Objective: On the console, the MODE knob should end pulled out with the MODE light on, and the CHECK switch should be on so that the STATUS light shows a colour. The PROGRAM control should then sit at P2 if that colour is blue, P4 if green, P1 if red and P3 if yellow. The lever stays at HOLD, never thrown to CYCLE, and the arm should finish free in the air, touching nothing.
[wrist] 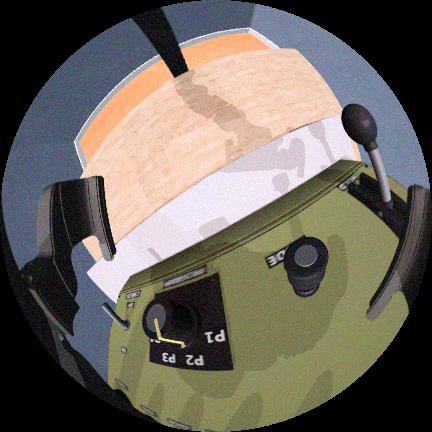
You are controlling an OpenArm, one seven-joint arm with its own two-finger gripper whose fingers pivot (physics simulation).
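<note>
My gripper point(216, 240) is open and empty above the green console point(280, 320), its fingers at the left and right of the wrist view. The black MODE knob point(306, 255) stands out from the panel on a narrower neck, between the fingers. The PROGRAM knob point(170, 320) is at lower left; its yellow pointer faces the P2 and P3 side, exact position unclear, and P4 is partly hidden. The CHECK switch point(116, 316) leans toward its OFF label. The lever point(382, 172) stands at the HOLD end of its slot. No lit MODE or STATUS light can be made out.
The lever's black ball point(359, 124) rises at the right, above the right finger. Small labels point(148, 411) run along the console's lower left edge. A white surface point(200, 200) and a wooden table top point(240, 105) lie beyond the console. Arm shadows fall across them.
</note>
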